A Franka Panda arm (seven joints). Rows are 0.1 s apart.
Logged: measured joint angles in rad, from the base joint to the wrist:
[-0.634, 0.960, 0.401, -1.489, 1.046, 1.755, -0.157]
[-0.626, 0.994, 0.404, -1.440, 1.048, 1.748, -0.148]
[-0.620, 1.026, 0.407, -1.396, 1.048, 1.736, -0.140]
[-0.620, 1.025, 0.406, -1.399, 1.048, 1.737, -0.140]
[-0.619, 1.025, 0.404, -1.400, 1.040, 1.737, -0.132]
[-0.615, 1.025, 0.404, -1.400, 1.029, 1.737, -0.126]
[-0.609, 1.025, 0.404, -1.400, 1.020, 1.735, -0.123]
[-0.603, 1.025, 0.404, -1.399, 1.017, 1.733, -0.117]
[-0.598, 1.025, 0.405, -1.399, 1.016, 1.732, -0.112]
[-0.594, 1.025, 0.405, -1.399, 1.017, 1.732, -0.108]
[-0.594, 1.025, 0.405, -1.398, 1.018, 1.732, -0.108]
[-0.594, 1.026, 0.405, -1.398, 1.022, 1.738, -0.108]
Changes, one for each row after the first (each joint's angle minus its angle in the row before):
[0.008, 0.034, 0.003, 0.049, 0.002, -0.007, 0.009]
[0.006, 0.032, 0.003, 0.044, 0.000, -0.012, 0.008]
[0.000, -0.001, -0.001, -0.003, 0.000, 0.001, 0.000]
[0.001, 0.000, -0.002, -0.001, -0.008, 0.000, 0.008]
[0.004, 0.000, 0.000, 0.000, -0.011, 0.000, 0.006]
[0.006, 0.000, 0.000, 0.000, -0.009, -0.002, 0.003]
[0.006, 0.000, 0.000, 0.001, -0.003, -0.002, 0.006]
[0.005, 0.000, 0.001, 0.000, -0.001, -0.001, 0.005]
[0.004, 0.000, 0.000, 0.000, 0.001, 0.000, 0.004]
[0.000, 0.000, 0.000, 0.001, 0.001, 0.000, 0.000]
[0.000, 0.001, 0.000, 0.000, 0.004, 0.006, 0.000]

